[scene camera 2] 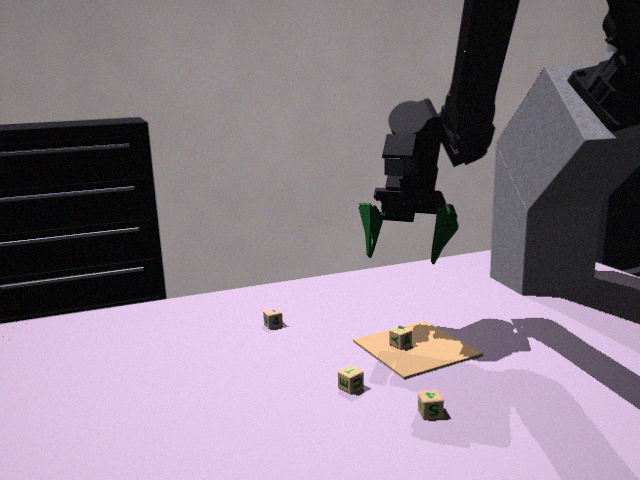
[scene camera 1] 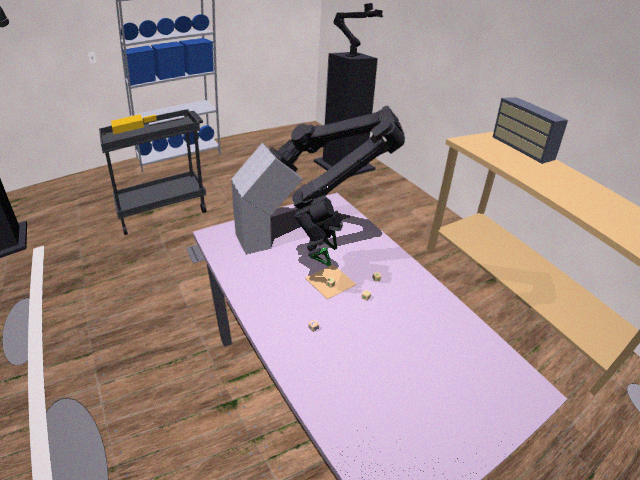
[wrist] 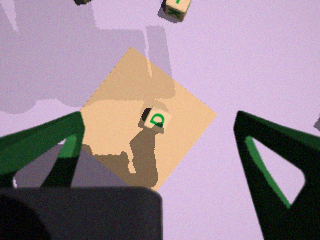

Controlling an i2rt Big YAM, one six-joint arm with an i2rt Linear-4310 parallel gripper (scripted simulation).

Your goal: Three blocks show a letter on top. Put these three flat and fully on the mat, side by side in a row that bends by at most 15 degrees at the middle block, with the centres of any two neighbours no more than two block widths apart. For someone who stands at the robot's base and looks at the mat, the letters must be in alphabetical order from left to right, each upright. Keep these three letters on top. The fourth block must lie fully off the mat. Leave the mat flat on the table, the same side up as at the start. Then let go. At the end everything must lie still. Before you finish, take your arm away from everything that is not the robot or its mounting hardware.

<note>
In view: the gripper [scene camera 2: 400, 259] and a tan mat [scene camera 2: 431, 349].
The tan mat is seen too in scene camera 1 [scene camera 1: 318, 280] and in the wrist view [wrist: 115, 135]. The gripper shows as well in the wrist view [wrist: 159, 119].
</note>
